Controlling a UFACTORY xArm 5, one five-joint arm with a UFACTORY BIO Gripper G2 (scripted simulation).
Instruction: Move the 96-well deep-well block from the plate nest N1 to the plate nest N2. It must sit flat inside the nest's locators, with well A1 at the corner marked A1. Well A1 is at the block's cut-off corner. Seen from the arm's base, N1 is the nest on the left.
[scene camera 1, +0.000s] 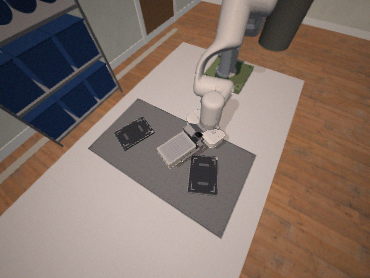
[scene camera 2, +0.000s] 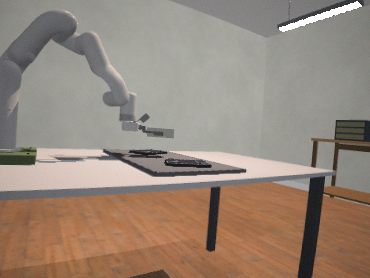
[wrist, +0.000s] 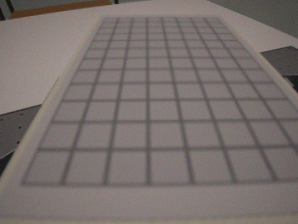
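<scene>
The scene contains a white 96-well deep-well block (scene camera 1: 172, 151).
</scene>
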